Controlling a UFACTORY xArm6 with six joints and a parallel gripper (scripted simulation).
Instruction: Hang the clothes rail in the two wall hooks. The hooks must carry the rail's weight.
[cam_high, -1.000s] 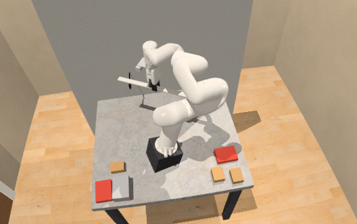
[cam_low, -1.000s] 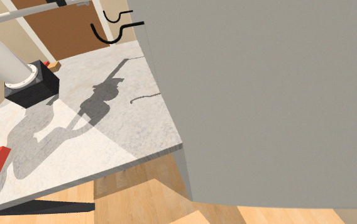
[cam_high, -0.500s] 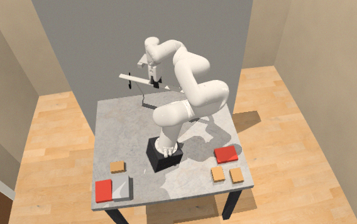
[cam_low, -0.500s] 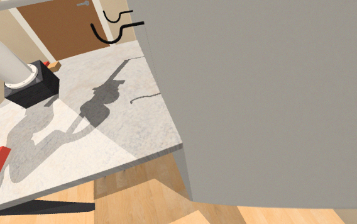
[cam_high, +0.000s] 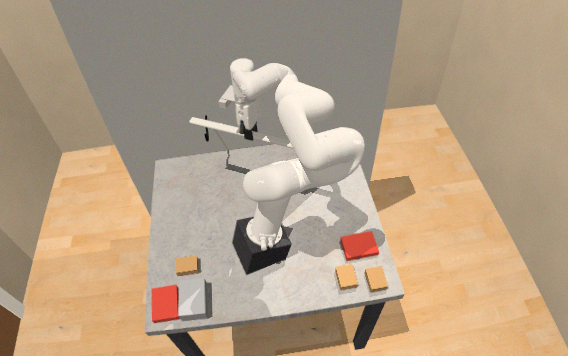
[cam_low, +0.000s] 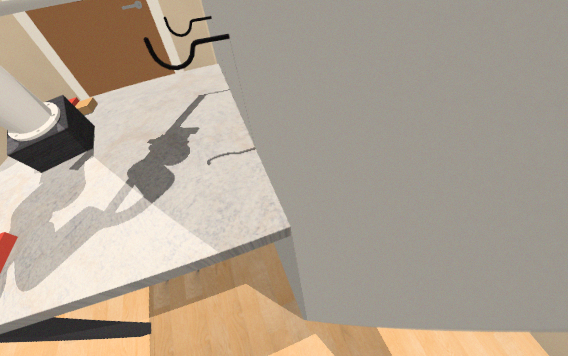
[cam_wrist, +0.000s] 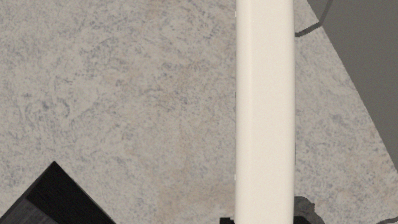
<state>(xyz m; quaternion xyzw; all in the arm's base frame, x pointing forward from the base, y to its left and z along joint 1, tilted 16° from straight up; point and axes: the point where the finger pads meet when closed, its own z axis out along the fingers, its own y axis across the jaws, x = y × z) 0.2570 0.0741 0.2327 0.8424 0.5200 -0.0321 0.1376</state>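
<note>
My gripper is now 1 cm above the white clothes rail. Also, from my hand: grey block 47 cm behind, 30 cm below, 26 cm to the left; then grey wall 28 cm ahead, 10 cm above, 1 cm to the left.
</note>
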